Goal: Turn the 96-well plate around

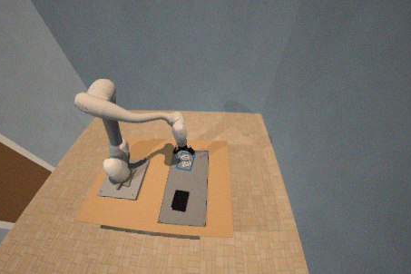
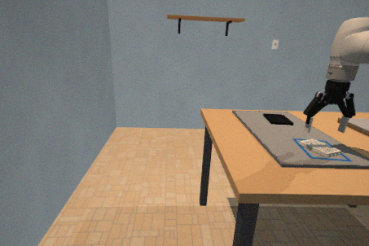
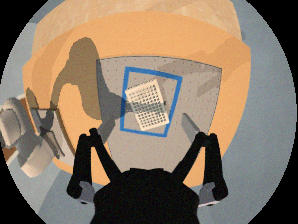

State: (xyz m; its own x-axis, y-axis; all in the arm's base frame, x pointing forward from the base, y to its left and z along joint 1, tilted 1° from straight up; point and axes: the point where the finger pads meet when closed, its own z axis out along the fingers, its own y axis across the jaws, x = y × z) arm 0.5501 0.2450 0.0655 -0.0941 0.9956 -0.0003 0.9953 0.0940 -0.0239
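Now: the white 96-well plate 8 cm below my hand. The rest, counted from my hand: black plate nest N1: 3 cm ahead, 38 cm to the right, 8 cm below.
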